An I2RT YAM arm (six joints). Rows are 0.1 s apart.
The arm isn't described. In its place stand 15 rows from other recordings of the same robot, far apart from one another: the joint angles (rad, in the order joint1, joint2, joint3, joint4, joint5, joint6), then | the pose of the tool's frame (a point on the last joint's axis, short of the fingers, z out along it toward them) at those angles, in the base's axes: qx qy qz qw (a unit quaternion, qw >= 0); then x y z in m.
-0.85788, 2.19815, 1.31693, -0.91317, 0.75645, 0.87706 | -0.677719, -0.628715, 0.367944, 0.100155, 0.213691, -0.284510, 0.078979
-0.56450, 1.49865, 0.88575, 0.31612, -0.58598, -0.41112 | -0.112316, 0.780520, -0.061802, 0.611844, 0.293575, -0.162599, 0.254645
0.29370, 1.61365, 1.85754, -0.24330, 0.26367, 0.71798 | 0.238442, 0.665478, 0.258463, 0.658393, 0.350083, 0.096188, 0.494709
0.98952, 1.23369, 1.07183, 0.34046, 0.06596, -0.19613 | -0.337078, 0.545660, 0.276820, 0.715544, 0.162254, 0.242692, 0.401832
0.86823, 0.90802, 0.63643, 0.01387, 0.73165, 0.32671 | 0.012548, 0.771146, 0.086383, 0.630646, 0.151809, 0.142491, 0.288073
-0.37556, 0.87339, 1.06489, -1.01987, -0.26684, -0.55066 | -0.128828, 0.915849, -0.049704, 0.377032, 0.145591, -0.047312, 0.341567
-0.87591, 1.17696, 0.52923, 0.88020, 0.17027, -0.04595 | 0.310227, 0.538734, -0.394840, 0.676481, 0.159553, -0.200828, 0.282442
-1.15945, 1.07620, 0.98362, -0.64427, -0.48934, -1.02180 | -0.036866, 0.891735, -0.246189, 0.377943, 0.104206, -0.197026, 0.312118
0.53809, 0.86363, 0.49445, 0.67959, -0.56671, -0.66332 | -0.506137, 0.339080, 0.115894, 0.784486, 0.159958, 0.117727, 0.313522
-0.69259, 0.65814, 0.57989, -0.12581, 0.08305, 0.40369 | 0.426111, 0.647614, -0.122668, 0.619660, 0.126857, -0.109090, 0.293456
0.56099, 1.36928, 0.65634, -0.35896, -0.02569, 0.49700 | -0.034166, 0.968372, 0.135322, 0.206827, 0.206254, 0.130676, 0.161071
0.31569, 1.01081, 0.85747, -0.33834, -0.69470, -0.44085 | -0.460447, 0.685081, 0.261265, 0.500393, 0.202435, 0.090092, 0.311206
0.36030, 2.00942, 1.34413, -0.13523, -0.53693, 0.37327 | -0.093855, 0.894177, 0.359372, 0.249981, 0.400402, 0.170309, 0.173413
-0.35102, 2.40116, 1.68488, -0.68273, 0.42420, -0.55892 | 0.083102, -0.970603, 0.225255, 0.016832, 0.424341, -0.170991, 0.071113
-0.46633, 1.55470, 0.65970, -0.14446, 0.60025, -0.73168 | -0.045000, 0.923952, -0.377018, 0.046310, 0.230517, -0.138545, 0.134724
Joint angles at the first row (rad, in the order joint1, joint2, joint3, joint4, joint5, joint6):
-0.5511 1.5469 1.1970 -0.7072 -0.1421 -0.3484
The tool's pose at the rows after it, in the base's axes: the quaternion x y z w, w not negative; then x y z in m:
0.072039, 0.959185, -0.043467, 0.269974, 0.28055, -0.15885, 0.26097
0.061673, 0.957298, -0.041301, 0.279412, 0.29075, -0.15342, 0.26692
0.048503, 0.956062, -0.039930, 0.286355, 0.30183, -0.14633, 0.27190
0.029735, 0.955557, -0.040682, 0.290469, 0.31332, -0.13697, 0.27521
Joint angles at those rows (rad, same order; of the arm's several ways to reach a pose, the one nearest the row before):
-0.5322 1.5539 1.2244 -0.7072 -0.1549 -0.3399
-0.5024 1.5697 1.2593 -0.7071 -0.1563 -0.3293
-0.4676 1.5887 1.2947 -0.7082 -0.1527 -0.3215
-0.4269 1.6088 1.3261 -0.7081 -0.1429 -0.3220

